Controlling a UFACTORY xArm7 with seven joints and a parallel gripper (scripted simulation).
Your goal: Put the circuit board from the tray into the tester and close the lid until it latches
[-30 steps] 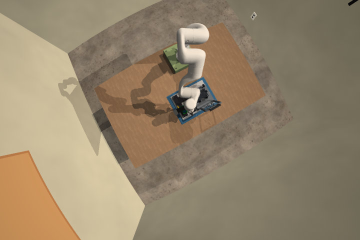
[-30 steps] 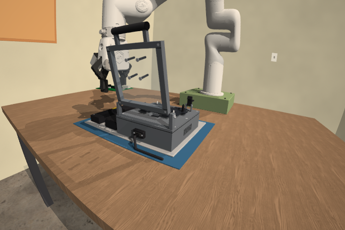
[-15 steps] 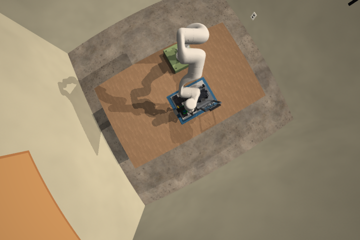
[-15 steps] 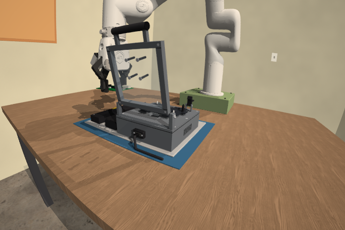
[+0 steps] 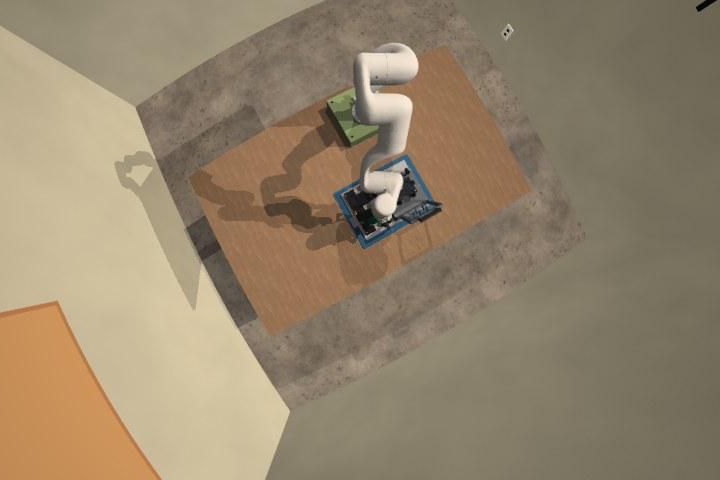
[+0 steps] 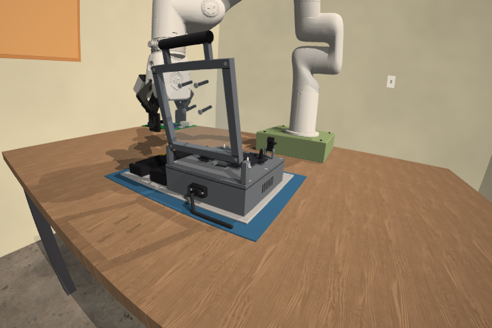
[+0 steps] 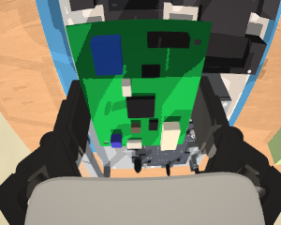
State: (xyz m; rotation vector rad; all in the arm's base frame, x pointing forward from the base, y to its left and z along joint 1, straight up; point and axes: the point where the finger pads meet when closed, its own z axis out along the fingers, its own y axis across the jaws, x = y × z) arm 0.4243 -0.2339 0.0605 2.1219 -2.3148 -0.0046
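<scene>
Now: hand 80 mm past the latch hook, 220 mm to the right of it and 40 mm above it. Also, from my hand: green circuit board (right at my hand); then tester lid (100 mm ahead, 150 mm to the left, 60 mm above).
</scene>
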